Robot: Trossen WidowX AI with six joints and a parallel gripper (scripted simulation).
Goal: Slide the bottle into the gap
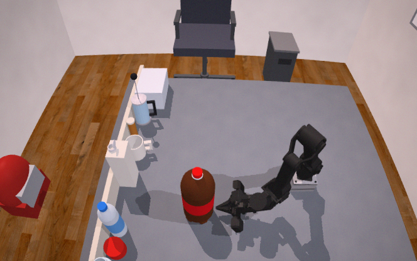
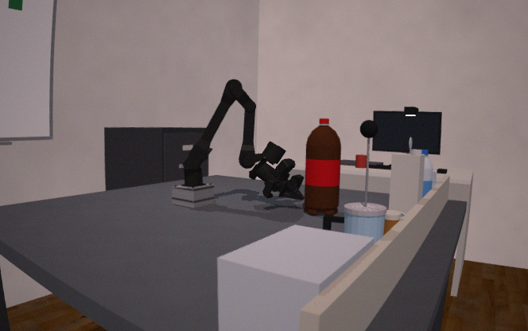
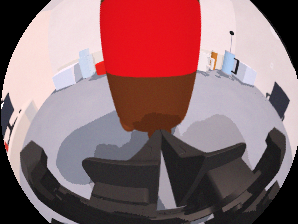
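Right now the brown cola bottle is 100 mm above my hand, 90 mm ahead of it and 10 mm to the left of it. Round my hand: red cup: 360 mm ahead, 230 mm to the left, 30 mm below; then low beige rail: 450 mm ahead, 70 mm to the right; then water bottle: 370 mm ahead, 150 mm to the left, 50 mm above.
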